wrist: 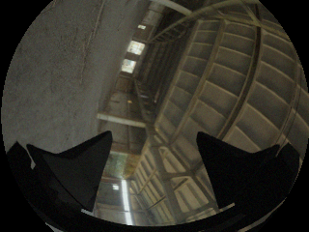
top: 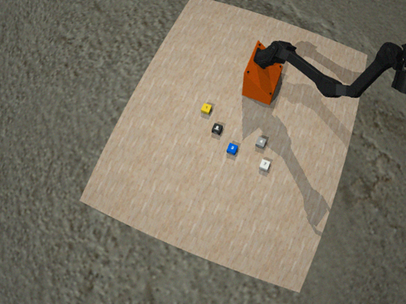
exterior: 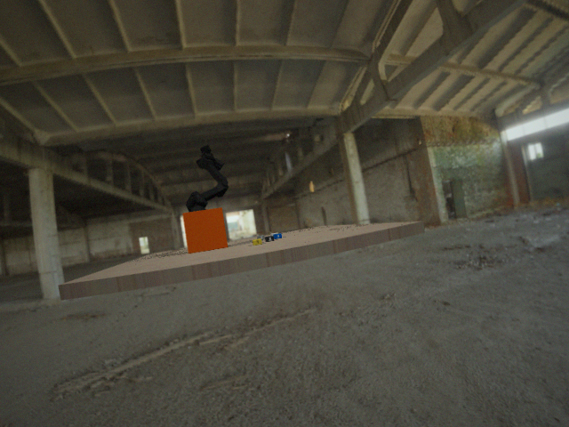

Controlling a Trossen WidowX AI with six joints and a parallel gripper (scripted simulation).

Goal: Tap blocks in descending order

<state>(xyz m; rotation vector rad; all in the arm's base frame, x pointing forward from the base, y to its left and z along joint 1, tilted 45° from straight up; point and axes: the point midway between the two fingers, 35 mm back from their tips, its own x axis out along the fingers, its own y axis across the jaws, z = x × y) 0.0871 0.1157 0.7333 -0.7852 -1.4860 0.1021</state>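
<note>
The white block lies 24 cm ahead of my gripper tip, 51 cm to the right of it and 57 cm below it. Round my gripper tip: blue block (22 cm ahead, 64 cm to the right, 57 cm below); black block (16 cm ahead, 72 cm to the right, 57 cm below); grey block (16 cm ahead, 55 cm to the right, 57 cm below).
</note>
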